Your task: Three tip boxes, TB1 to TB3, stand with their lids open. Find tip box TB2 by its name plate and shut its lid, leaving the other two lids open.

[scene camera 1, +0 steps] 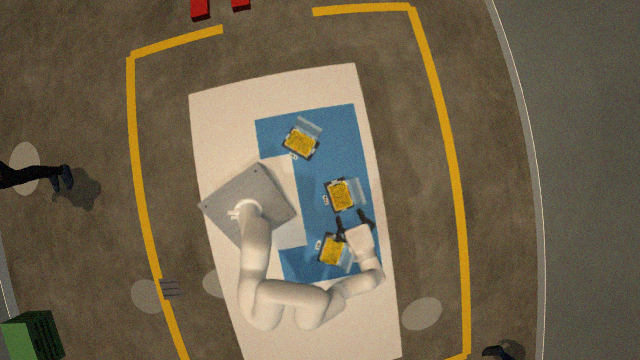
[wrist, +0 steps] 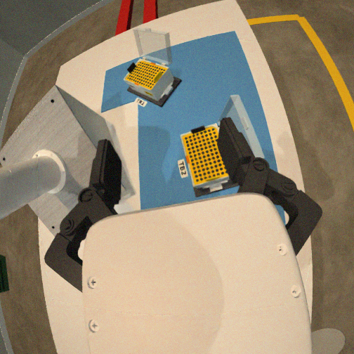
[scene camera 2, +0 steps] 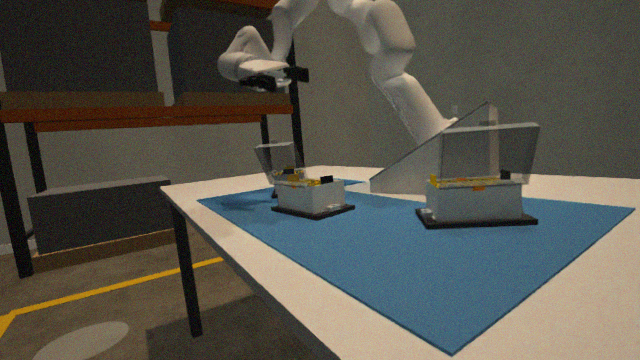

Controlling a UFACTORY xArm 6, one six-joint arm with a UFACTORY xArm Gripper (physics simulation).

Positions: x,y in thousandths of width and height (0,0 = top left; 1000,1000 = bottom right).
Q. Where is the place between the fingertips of my gripper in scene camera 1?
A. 545,593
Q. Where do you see a tip box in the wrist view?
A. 411,210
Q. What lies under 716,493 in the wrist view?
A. My gripper.
